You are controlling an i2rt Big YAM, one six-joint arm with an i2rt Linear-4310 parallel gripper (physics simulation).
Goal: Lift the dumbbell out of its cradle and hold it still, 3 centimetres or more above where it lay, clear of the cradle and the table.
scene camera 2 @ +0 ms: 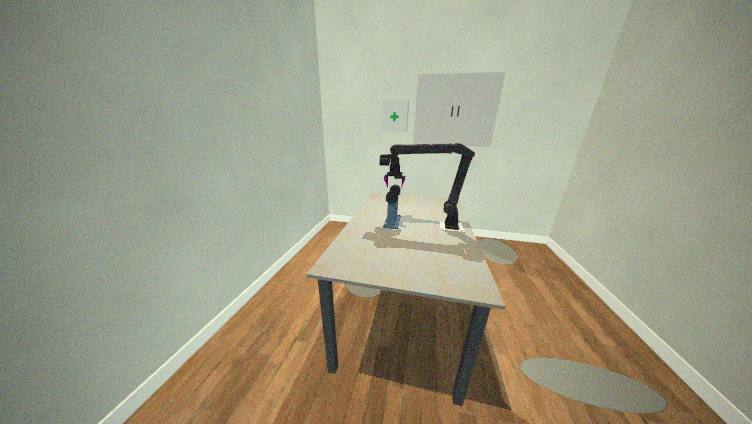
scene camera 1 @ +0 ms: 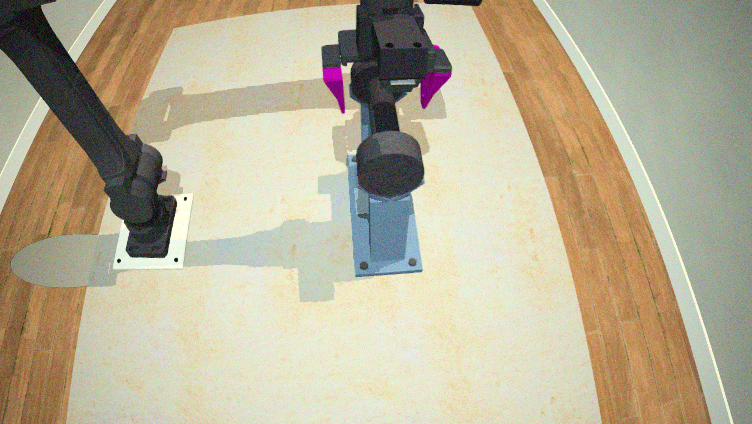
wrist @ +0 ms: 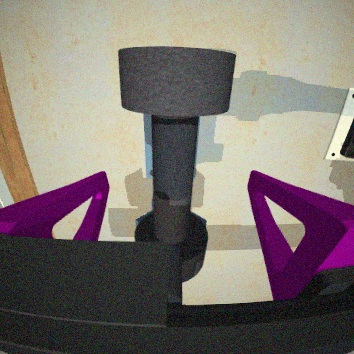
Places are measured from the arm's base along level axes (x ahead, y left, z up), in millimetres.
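Where they show: gripper, fingertip midpoint: (scene camera 2: 394,187) (scene camera 1: 383,107) (wrist: 177,178); arm's base at its link origin: (scene camera 2: 451,225) (scene camera 1: 152,228).
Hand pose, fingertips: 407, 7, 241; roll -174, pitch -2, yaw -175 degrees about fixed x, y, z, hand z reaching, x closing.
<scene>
Things, the pixels of their top centre, and the offset from my fingertips, as dx, dy, dz. Level surfaces: height alone.
- dark grey dumbbell at its top centre: (wrist: 173,206) (scene camera 1: 383,95) (scene camera 2: 393,188) +1, +23, +1
- blue cradle at its top centre: (wrist: 172,170) (scene camera 1: 383,125) (scene camera 2: 393,195) +1, +23, -55
- pale table at its surface level: dz -249
A dark grey dumbbell (scene camera 1: 390,163) (scene camera 2: 391,196) (wrist: 175,82) lies in the blue cradle (scene camera 1: 389,231) (scene camera 2: 391,214) (wrist: 148,142). It slopes, with the head nearer scene camera 1 the higher one. The cradle stands on the pale table (scene camera 1: 263,358) (scene camera 2: 410,271). My gripper (scene camera 1: 383,109) (scene camera 2: 394,185) (wrist: 177,178) is open and empty, pointing down above the dumbbell. In the wrist view the handle runs lengthwise between the two magenta fingertips, with a gap on both sides. In the scene camera 2 view the fingertips are about level with the dumbbell's top. The gripper body hides part of the lower head in the wrist view.
The arm's white base plate (scene camera 1: 180,231) (scene camera 2: 459,227) (wrist: 340,137) is bolted to the table, left of the cradle in the scene camera 1 view. The arm reaches over from it at height. Wood floor (scene camera 1: 631,263) (scene camera 2: 273,337) surrounds the table. A cabinet (scene camera 2: 476,94) is on the back wall.
</scene>
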